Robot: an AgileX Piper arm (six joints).
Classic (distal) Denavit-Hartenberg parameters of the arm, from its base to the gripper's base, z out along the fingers. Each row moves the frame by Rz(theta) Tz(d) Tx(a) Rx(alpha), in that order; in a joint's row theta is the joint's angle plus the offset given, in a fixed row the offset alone. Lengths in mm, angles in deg.
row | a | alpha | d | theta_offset
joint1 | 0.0 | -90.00 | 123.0 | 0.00
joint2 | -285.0 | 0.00 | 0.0 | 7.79
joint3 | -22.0 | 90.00 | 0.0 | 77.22
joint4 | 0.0 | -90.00 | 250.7 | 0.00
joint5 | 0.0 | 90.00 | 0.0 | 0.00
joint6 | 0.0 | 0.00 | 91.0 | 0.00
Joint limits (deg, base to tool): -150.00..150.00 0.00..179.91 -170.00..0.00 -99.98..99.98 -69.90..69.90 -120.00..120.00
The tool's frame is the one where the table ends.
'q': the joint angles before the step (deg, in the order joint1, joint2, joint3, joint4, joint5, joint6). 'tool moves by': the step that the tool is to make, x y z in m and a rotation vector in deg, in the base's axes. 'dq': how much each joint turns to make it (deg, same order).
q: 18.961, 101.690, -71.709, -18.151, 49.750, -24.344
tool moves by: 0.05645, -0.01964, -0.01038, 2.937, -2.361, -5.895
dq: -5.639, 9.592, -11.635, 2.351, -1.183, -0.411
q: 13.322, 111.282, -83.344, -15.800, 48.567, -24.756
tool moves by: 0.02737, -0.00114, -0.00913, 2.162, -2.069, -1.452
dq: -1.284, 5.226, -6.096, 1.632, -1.691, -0.057
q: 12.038, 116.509, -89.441, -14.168, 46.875, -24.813
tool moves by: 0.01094, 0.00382, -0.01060, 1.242, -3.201, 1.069
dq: 0.000, 2.087, -0.514, 0.036, -5.105, 0.074
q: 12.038, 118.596, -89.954, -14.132, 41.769, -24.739
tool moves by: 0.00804, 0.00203, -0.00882, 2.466, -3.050, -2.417
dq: -0.063, 1.559, -0.068, -0.568, -4.481, 4.094
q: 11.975, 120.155, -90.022, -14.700, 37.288, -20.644
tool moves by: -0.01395, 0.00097, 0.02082, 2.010, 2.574, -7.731
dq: 0.825, -3.229, 0.001, -0.373, 6.896, 8.040
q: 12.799, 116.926, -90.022, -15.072, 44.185, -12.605
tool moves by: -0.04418, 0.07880, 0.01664, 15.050, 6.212, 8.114
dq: 8.688, -4.644, 3.071, 20.798, 2.612, -7.817
